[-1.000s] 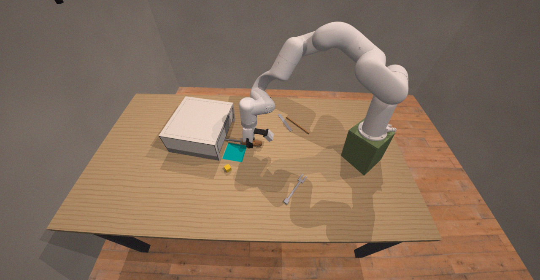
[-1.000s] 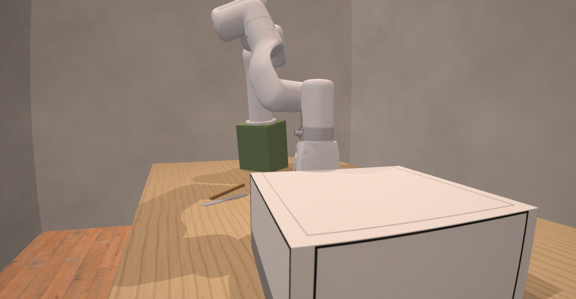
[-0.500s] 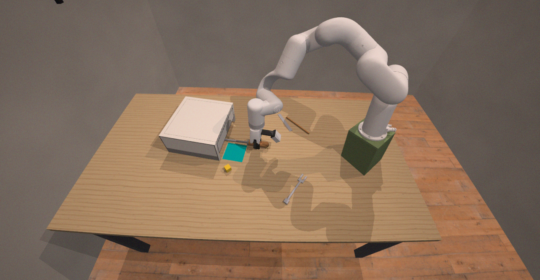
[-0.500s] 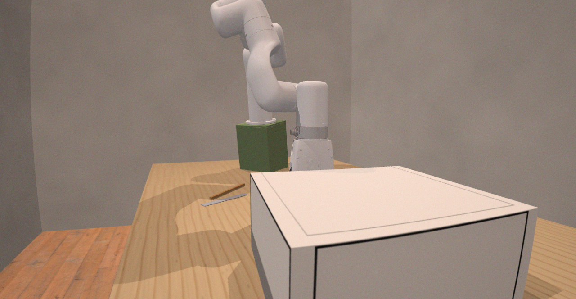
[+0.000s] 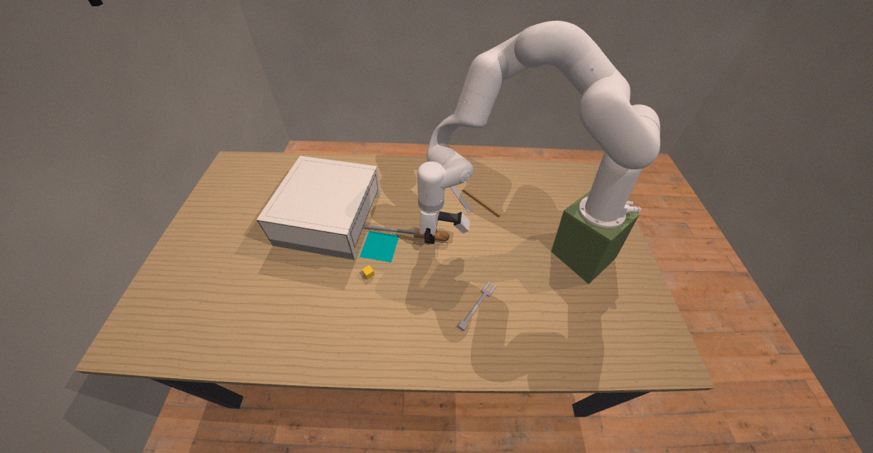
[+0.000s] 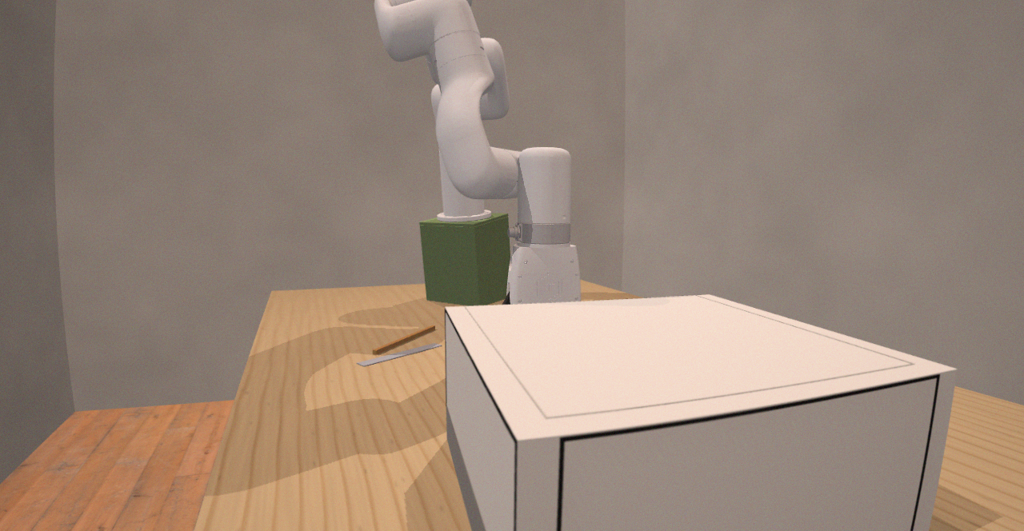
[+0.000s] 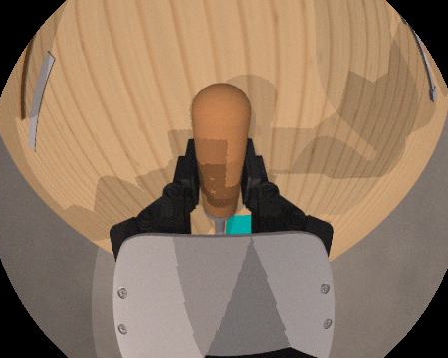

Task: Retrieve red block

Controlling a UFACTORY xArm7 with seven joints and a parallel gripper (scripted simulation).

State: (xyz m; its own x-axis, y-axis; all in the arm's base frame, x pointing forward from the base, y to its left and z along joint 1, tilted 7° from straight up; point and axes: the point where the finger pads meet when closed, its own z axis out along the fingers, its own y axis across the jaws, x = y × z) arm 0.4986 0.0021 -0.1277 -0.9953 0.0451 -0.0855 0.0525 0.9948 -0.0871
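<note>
Now: hand 120 mm short of the hook tool, 30 mm to the right of it and 10 mm above it. From my hand the other things lie so: grey strip: 90 mm behind, 200 mm to the right, 20 mm below; then teal square: 160 mm ahead, 50 mm to the left, 20 mm below; then small yellow cube: 170 mm ahead, 160 mm to the left, 10 mm below.
</note>
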